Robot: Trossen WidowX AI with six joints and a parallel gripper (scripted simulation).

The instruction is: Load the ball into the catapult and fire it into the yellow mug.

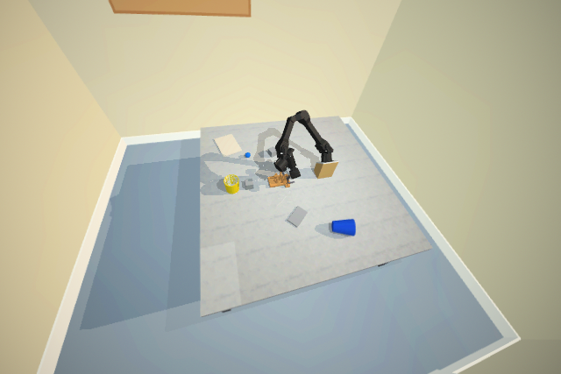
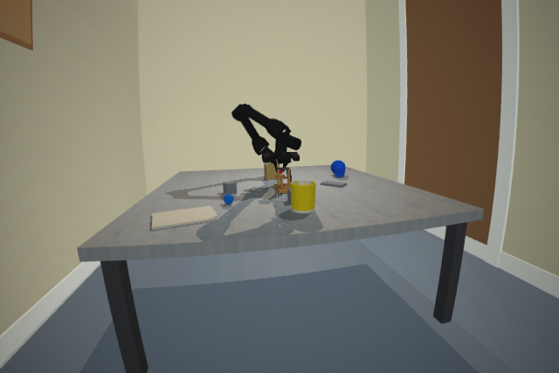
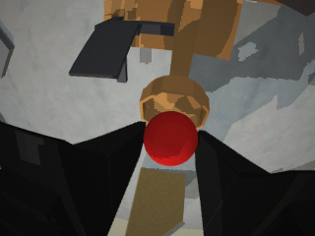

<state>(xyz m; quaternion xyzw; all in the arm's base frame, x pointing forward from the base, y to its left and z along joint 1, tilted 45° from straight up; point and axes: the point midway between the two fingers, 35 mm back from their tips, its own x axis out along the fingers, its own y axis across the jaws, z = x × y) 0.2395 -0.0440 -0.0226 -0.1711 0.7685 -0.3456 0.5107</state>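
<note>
Right now my gripper tip is 10 mm below the red ball. Round my gripper tip: flat grey slab: 80 mm ahead, 270 mm to the left, 70 mm below; then blue ball: 250 mm ahead, 290 mm to the right, 60 mm below; then wooden catapult: 70 mm ahead, 10 mm to the left, 20 mm below.
</note>
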